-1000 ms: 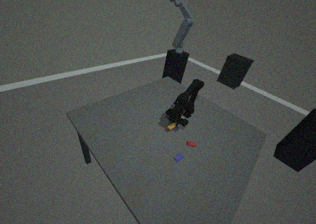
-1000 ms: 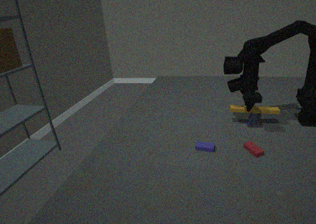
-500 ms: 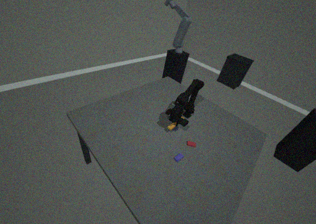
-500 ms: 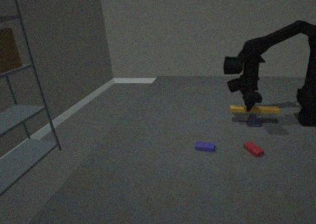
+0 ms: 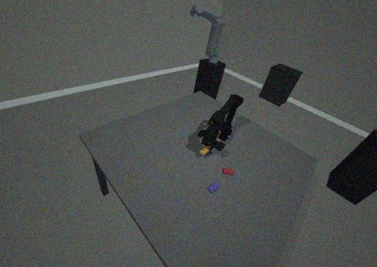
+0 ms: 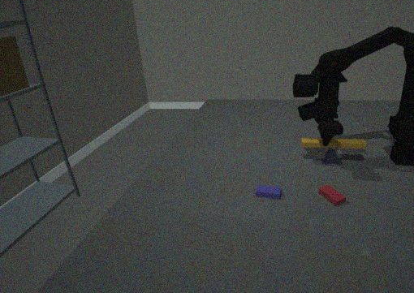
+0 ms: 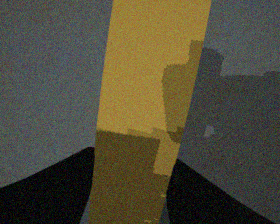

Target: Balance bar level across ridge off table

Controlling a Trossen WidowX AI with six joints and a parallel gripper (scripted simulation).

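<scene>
My gripper tip is now 30 mm past the yellow bar. Round my gripper tip: purple block: 190 mm to the left, 160 mm ahead, 60 mm below; then red block: 190 mm to the left, 60 mm below, 10 mm behind.
</scene>
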